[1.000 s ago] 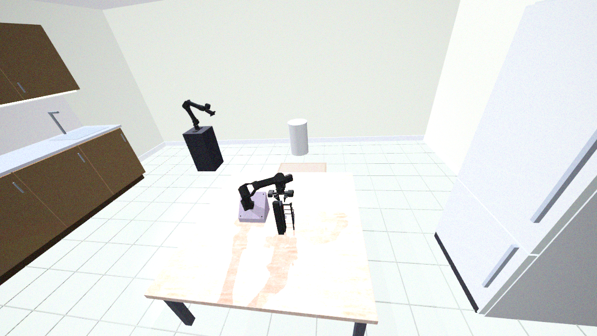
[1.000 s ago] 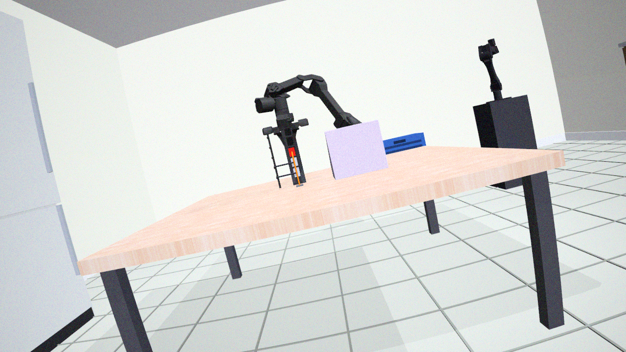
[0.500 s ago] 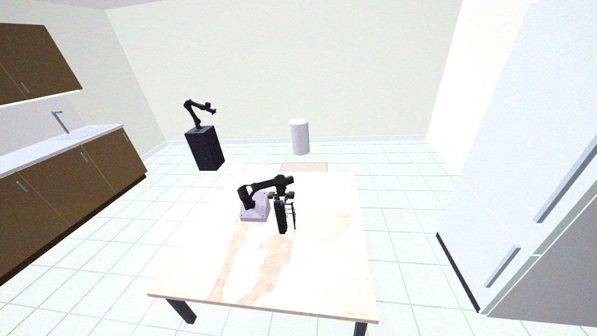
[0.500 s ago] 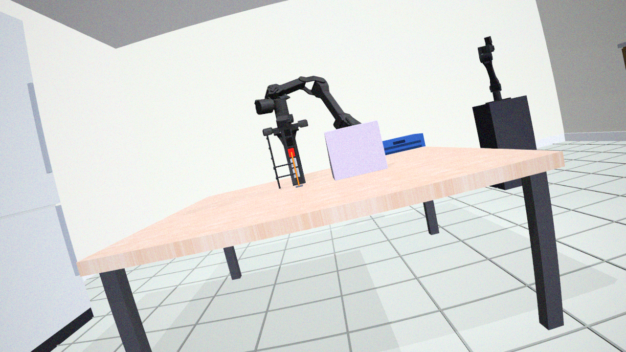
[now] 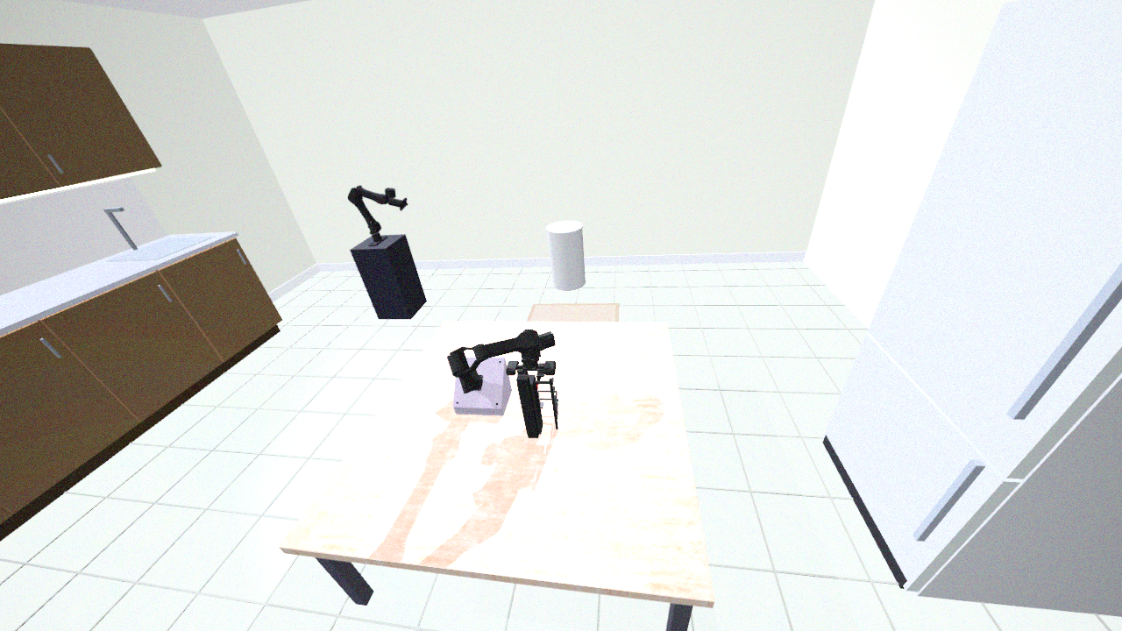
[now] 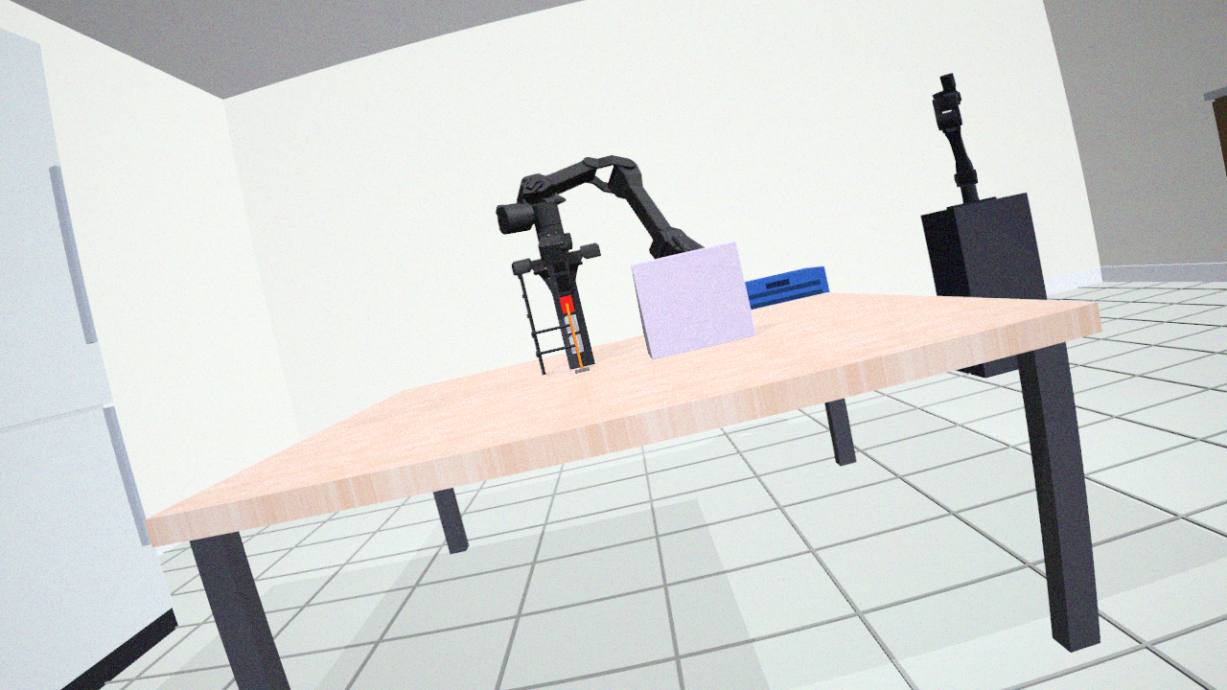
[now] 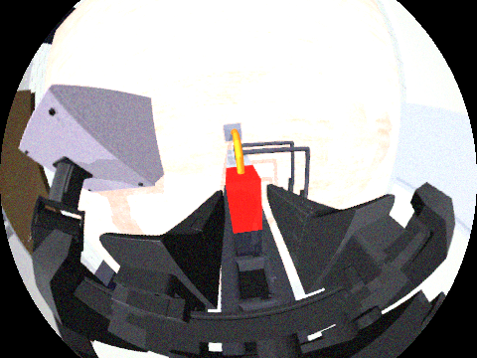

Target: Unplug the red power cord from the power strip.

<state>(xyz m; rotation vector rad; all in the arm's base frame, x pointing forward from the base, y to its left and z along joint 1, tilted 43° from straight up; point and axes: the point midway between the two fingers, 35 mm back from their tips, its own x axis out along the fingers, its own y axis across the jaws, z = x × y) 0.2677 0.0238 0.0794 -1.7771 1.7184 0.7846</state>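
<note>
The red plug is 30 mm to the right of my gripper tip.
</note>
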